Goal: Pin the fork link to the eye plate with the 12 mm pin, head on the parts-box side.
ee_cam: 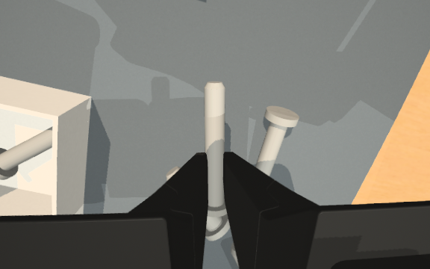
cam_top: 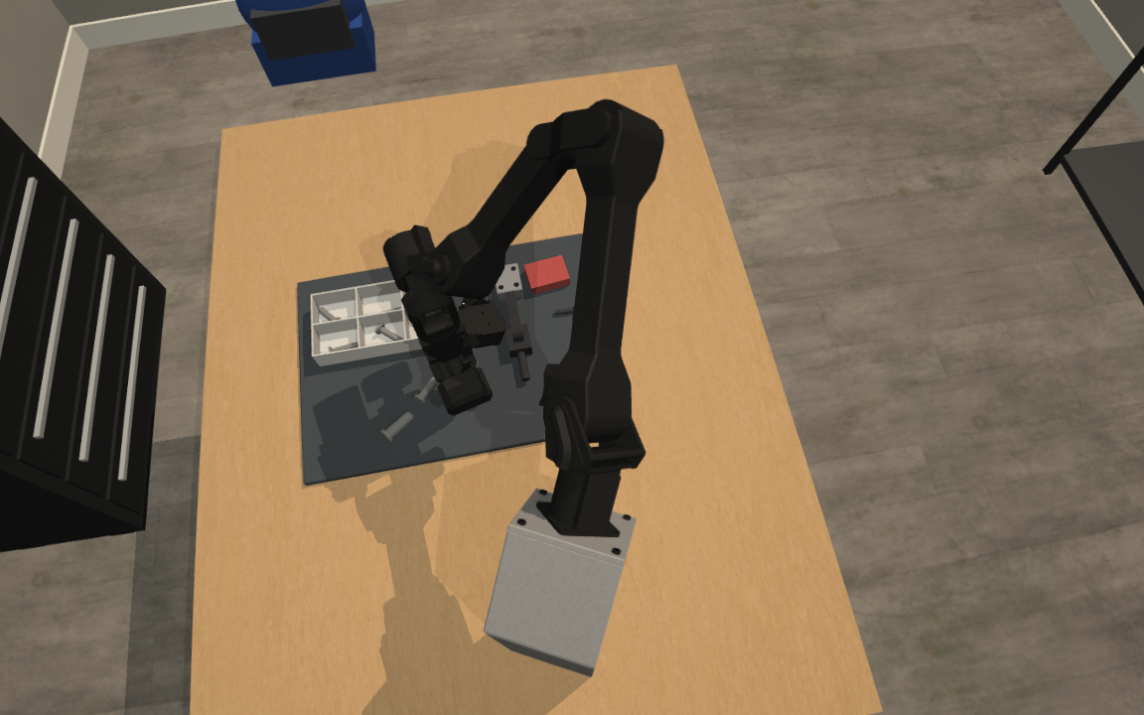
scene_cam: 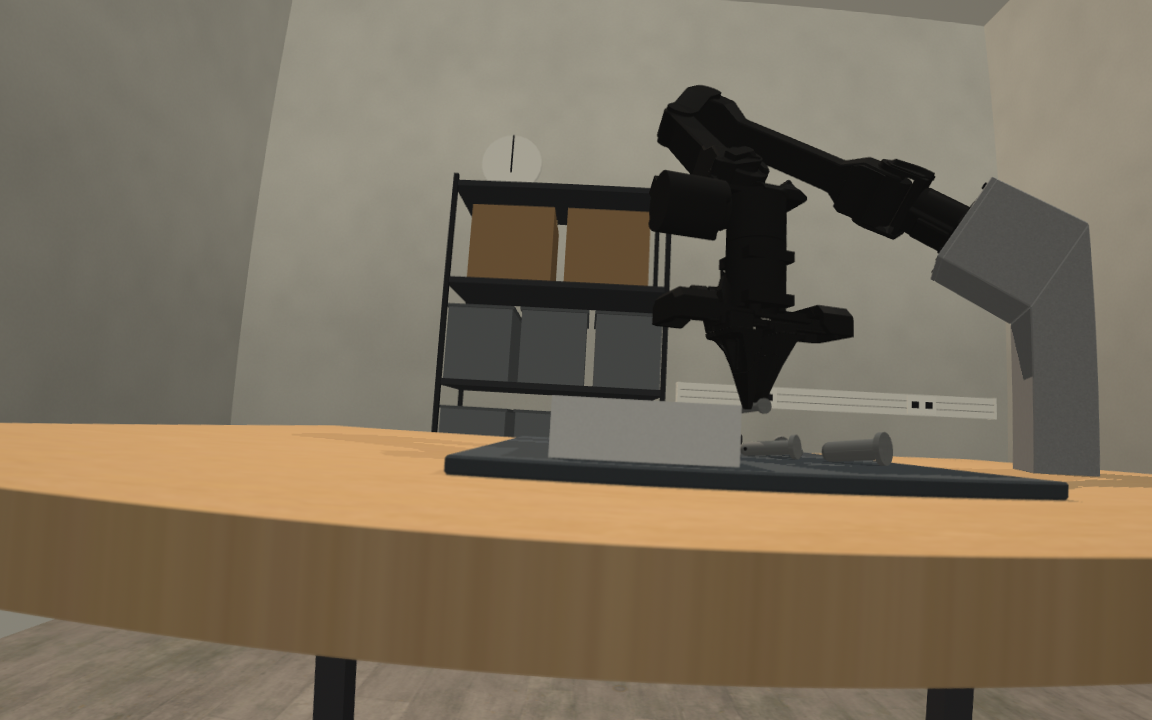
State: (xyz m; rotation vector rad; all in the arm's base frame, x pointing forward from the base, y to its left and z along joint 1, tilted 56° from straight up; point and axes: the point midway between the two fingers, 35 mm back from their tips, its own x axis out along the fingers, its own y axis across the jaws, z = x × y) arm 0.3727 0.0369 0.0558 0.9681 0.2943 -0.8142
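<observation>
Now: hand 80 mm above the dark mat, 60 mm short of it and 20 mm to the left of it. Round my hand: grey eye plate (120 mm to the right, 60 mm below, 30 mm ahead); then long thin pin (30 mm below, 10 mm to the right); then parts box (150 mm ahead, 70 mm below, 40 mm to the left).
</observation>
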